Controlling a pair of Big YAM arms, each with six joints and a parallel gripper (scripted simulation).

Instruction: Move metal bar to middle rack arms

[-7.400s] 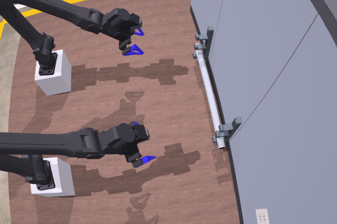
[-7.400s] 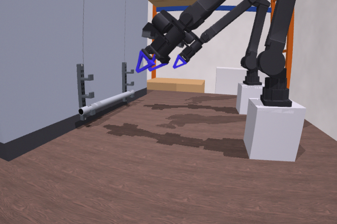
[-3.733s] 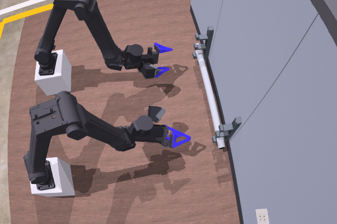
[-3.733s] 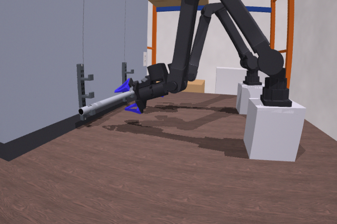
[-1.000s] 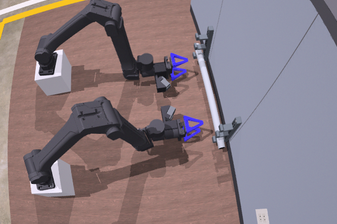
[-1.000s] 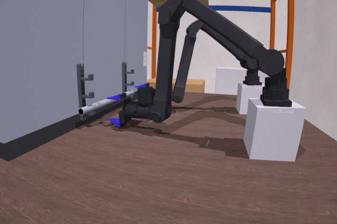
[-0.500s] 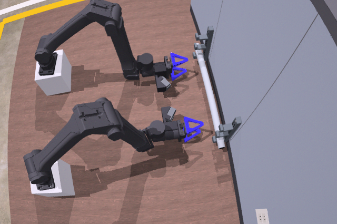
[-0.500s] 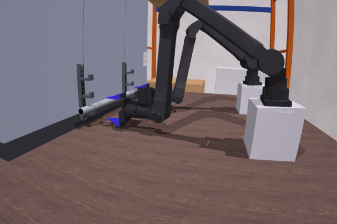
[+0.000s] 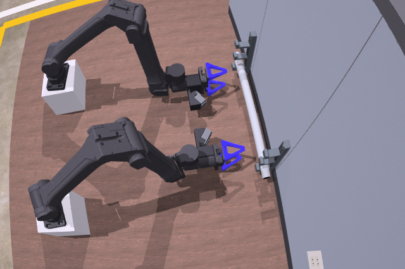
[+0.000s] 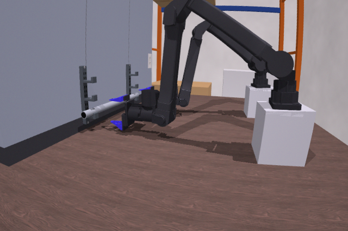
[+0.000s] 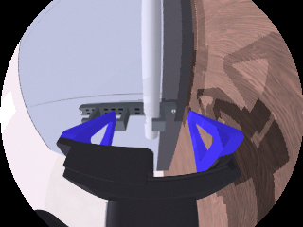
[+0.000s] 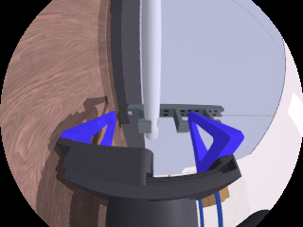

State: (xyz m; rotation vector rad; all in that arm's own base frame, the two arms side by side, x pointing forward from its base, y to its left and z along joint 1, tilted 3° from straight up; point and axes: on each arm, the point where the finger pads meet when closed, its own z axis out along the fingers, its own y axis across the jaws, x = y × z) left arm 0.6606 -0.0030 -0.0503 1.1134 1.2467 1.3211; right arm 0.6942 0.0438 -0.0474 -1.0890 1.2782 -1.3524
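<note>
My left hand is 8 cm short of the metal bar and 15 cm to the left of it. Also, from my left hand: grey wall panel: 27 cm ahead, 17 cm to the right, 37 cm above.
Now: right hand 150 mm to the right of the metal bar and 70 mm short of it. Round my right hand: grey wall panel 370 mm above, 260 mm ahead, 130 mm to the left.
</note>
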